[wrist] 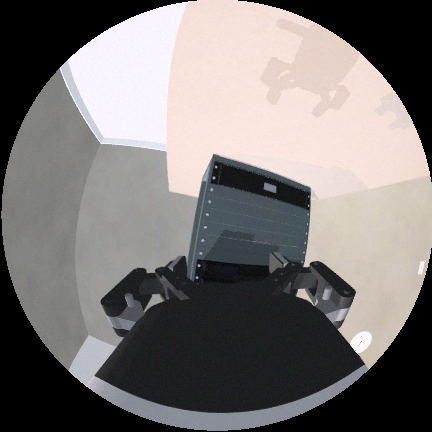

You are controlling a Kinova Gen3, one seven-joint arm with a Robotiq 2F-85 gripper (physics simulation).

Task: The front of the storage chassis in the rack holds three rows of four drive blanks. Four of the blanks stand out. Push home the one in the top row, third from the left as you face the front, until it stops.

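Places are measured from the arm's base along level axes (x ahead, y left, z up), in millimetres.
Where they show: gripper, fingertip midpoint: (227, 263).
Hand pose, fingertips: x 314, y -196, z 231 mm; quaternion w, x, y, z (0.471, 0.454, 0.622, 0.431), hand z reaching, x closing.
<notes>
Things, the pixels of their centre, and the offset from my fingertips. Level surfaces: height alone.
- rack, body centre: (248, 238) dx +547, dy +183, dz -33 mm
- dark unit, body centre: (217, 265) dx +394, dy +38, dz +80 mm
- pale pinkish surface, its level: dz -328 mm
The rack (197, 225) is near the middle of the wrist view, tilted in the picture, with its front facing the camera at an angle. A dark unit (227, 272) in the rack shows partly at the picture's lower edge of the front, behind the gripper's body; whether it is the storage chassis I cannot tell. The three rows of drive blanks and the four that stand out cannot be made out. My gripper (227, 263) is open and empty. Its fingers appear over the lower part of the rack front in the picture, seemingly some distance from it.
Plain grey-green panels (260, 216) fill the middle of the rack front. A black unit with a pale label (237, 179) sits at the picture's upper end of the rack. A pale pinkish surface (225, 100) with arm shadows spreads above in the picture. A round white clock (361, 342) is at lower right.
</notes>
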